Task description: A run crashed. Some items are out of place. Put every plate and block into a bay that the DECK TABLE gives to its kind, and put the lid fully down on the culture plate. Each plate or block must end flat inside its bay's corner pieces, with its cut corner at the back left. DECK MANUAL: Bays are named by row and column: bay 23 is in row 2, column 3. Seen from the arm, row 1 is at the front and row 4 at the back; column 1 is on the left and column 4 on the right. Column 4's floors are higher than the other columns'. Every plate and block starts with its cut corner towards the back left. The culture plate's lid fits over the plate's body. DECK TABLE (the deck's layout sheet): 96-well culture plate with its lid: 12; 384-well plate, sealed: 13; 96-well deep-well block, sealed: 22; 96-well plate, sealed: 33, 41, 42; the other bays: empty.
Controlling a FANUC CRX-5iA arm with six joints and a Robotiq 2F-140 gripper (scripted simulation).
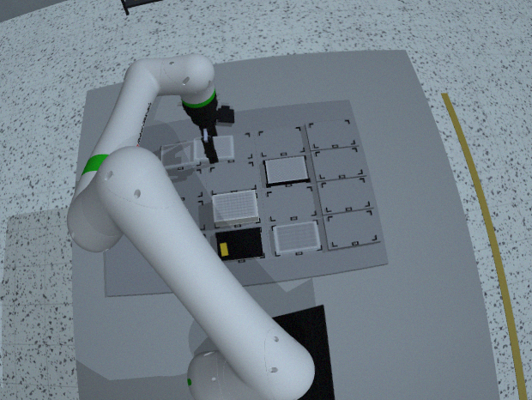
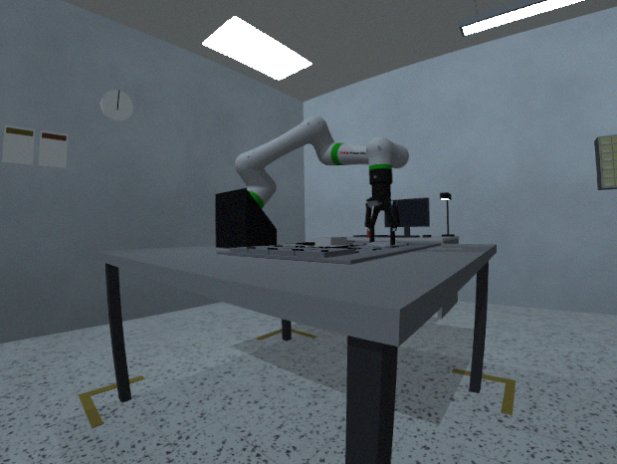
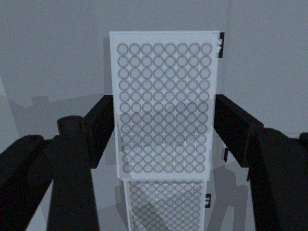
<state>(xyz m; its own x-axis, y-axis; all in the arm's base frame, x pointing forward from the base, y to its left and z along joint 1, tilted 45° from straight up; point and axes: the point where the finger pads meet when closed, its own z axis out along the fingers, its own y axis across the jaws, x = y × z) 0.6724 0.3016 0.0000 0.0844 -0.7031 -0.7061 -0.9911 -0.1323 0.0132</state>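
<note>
Right now my hand is 20 mm above the 96-well plate. Round my hand: white plate 110 mm to the left, 30 mm below, 10 mm behind; then deep-well block 210 mm behind, 80 mm to the right, 20 mm below; then dark-sided plate 230 mm to the right, 80 mm behind, 30 mm below.
</note>
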